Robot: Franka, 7 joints.
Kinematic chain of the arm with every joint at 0, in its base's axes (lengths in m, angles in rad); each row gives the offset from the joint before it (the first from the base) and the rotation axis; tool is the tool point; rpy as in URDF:
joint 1: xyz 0 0 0.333 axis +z
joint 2: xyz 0 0 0 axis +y
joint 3: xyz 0 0 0.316 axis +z
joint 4: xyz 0.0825 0 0 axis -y
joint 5: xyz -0.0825 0 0.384 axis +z
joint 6: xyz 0 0 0 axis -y
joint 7: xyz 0.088 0 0 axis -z
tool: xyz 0 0 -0.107 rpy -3.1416 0 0
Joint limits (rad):
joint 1: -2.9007..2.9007
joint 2: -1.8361..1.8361
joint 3: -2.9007..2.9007
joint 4: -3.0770..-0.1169
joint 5: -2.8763..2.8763
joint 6: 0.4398..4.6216
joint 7: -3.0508..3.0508
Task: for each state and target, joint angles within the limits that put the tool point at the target. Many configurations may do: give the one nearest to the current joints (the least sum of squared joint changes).
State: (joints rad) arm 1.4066 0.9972 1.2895 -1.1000 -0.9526 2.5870 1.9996
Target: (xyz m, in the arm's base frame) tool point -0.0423 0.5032 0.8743
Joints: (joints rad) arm 0.6281 1.1646 2.2084 -1.5196 -1.1054 2.9535 1.9996
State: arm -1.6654 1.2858 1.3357 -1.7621 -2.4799 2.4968 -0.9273
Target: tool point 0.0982 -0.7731 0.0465
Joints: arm -1.9565 1.6347 1.0361 -0.9641 -2.5049 2.2807 -0.9273
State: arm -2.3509 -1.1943 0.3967 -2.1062 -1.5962 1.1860 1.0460
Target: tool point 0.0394 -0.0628 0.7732
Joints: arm -2.3206 -1.3606 0.4767 -2.3657 -1.4795 1.0636 1.0460
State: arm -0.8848 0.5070 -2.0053 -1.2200 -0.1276 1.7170 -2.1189
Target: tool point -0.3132 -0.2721 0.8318
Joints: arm -0.7699 0.6879 -2.2293 -1.3934 -0.1631 1.4302 -2.1189
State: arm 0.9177 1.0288 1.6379 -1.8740 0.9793 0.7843 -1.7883
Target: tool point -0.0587 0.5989 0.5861
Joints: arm 0.7343 1.1724 1.5073 -1.3632 1.1611 1.0641 -1.7883
